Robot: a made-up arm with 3 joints. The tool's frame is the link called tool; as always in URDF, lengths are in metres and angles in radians. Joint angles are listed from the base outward. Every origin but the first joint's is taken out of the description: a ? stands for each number. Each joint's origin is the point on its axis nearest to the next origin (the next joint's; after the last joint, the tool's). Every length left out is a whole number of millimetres.
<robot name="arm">
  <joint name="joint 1" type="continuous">
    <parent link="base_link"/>
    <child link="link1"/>
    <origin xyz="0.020 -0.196 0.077" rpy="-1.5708 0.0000 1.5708"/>
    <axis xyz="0 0 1"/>
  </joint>
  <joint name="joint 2" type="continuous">
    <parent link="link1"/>
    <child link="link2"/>
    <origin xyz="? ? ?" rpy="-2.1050 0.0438 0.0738"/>
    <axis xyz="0 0 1"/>
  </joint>
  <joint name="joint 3" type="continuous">
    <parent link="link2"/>
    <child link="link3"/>
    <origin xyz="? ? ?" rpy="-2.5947 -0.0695 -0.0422"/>
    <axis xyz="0 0 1"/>
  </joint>
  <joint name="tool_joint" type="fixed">
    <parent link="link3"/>
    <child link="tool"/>
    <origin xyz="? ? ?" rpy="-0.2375 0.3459 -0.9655"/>
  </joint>
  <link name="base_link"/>
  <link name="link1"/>
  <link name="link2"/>
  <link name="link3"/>
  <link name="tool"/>
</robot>
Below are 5 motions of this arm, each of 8 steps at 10 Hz.
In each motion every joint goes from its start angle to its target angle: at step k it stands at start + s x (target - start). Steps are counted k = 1, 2, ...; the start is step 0. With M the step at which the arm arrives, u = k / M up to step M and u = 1 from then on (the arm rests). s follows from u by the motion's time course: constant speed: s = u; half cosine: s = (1 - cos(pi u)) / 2; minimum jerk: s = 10 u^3 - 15 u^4 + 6 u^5.
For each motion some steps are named. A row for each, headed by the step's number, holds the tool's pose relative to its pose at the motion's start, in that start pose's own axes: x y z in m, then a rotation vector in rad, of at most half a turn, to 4 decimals.
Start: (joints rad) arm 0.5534 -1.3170 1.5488
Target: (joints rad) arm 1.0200 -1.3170 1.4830
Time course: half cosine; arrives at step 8
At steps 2, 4, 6, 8:
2: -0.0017 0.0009 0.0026 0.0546 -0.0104 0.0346
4: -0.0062 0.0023 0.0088 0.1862 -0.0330 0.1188
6: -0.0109 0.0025 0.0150 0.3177 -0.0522 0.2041
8: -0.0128 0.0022 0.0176 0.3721 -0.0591 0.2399

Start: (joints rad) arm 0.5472 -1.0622 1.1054
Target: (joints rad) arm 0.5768 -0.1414 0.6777
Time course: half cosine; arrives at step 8
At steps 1, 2, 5, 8:
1: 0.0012 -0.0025 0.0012 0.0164 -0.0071 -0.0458
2: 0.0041 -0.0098 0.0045 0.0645 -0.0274 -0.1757
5: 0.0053 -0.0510 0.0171 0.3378 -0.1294 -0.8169
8: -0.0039 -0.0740 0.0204 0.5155 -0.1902 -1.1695

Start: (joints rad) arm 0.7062 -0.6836 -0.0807
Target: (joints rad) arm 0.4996 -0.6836 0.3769
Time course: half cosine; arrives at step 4
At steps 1, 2, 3, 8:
1: -0.0013 0.0005 0.0004 -0.0084 -0.0410 0.0564
2: -0.0045 0.0014 0.0011 -0.0355 -0.1431 0.1891
3: -0.0078 0.0019 0.0013 -0.0727 -0.2486 0.3166
8: -0.0091 0.0020 0.0012 -0.0912 -0.2930 0.3678

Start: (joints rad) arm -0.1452 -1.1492 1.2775
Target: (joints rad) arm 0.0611 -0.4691 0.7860
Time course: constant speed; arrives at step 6
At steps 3, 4, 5, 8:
3: 0.0051 -0.0274 0.0094 0.2421 -0.0092 -0.4724
4: 0.0050 -0.0374 0.0111 0.3275 -0.0038 -0.6289
5: 0.0039 -0.0475 0.0118 0.4145 0.0057 -0.7851
8: 0.0019 -0.0576 0.0117 0.5025 0.0189 -0.9409

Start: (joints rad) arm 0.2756 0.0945 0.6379
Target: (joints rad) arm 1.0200 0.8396 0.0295
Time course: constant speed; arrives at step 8
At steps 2, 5, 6, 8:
2: 0.0157 -0.0091 -0.0019 0.0529 0.1413 -0.2888
5: 0.0345 -0.0264 -0.0095 0.0691 0.3047 -0.7458
6: 0.0391 -0.0329 -0.0126 0.0594 0.3418 -0.9020
8: 0.0454 -0.0463 -0.0185 0.0204 0.3830 -1.2160

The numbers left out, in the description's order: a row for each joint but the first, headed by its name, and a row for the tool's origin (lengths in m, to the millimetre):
joint 2: -0.010 -0.027 0.000
joint 3: 0.050 -0.036 0.000
tool: 0.020 0.002 0.000

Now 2 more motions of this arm.
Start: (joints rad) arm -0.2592 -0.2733 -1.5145
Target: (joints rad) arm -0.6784 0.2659 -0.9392
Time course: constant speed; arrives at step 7
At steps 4, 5, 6, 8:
4: -0.0018 0.0073 0.0234 0.2493 0.2301 0.2192
5: -0.0008 0.0076 0.0300 0.3190 0.2799 0.2739
6: 0.0008 0.0072 0.0367 0.3917 0.3265 0.3278
8: 0.0032 0.0063 0.0433 0.4671 0.3698 0.3803

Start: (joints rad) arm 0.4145 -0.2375 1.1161
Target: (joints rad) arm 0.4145 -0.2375 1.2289
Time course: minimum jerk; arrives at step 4
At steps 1, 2, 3, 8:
1: -0.0002 0.0001 0.0000 -0.0040 -0.0026 0.0107
2: -0.0009 0.0006 -0.0002 -0.0191 -0.0125 0.0516
3: -0.0017 0.0010 -0.0004 -0.0343 -0.0224 0.0925
8: -0.0019 0.0011 -0.0004 -0.0382 -0.0250 0.1031

